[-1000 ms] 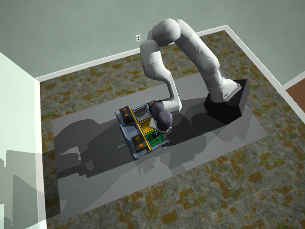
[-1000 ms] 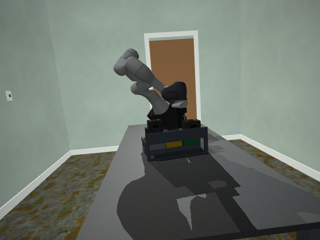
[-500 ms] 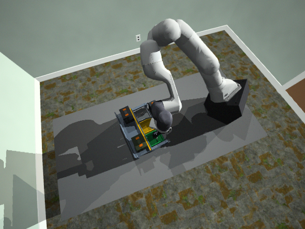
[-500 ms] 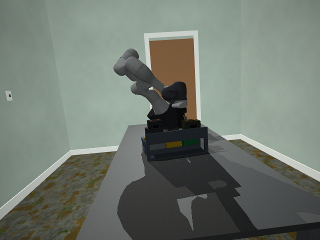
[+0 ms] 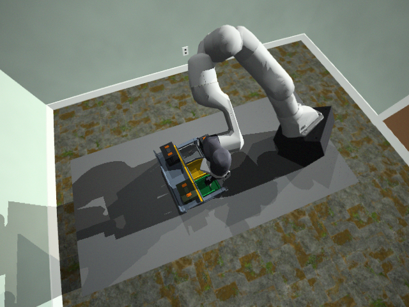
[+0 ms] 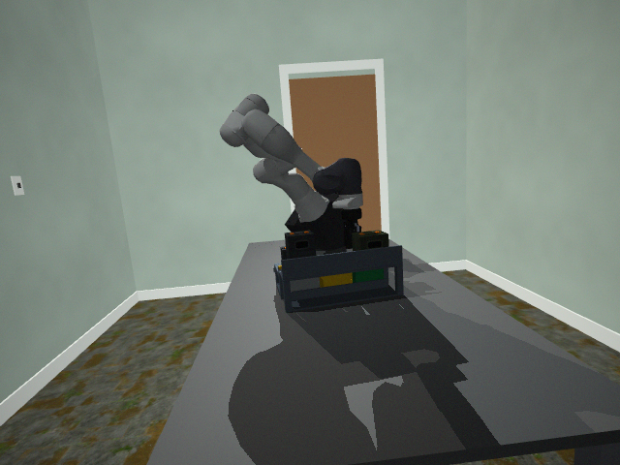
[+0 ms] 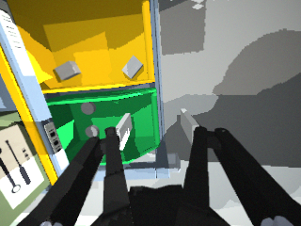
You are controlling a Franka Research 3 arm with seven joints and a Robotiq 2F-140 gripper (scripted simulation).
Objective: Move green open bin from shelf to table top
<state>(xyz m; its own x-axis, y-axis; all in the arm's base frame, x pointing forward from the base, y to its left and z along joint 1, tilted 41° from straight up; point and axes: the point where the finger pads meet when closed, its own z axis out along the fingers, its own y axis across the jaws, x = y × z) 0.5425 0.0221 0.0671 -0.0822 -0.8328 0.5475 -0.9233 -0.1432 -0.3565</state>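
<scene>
The green open bin lies 80 mm ahead of my hand, 20 mm below it and 10 mm to the right of it. The rest, counted from my hand: yellow rail 120 mm to the right, 120 mm ahead, 50 mm above; then yellow bin 120 mm to the right, 70 mm ahead, 20 mm below.
</scene>
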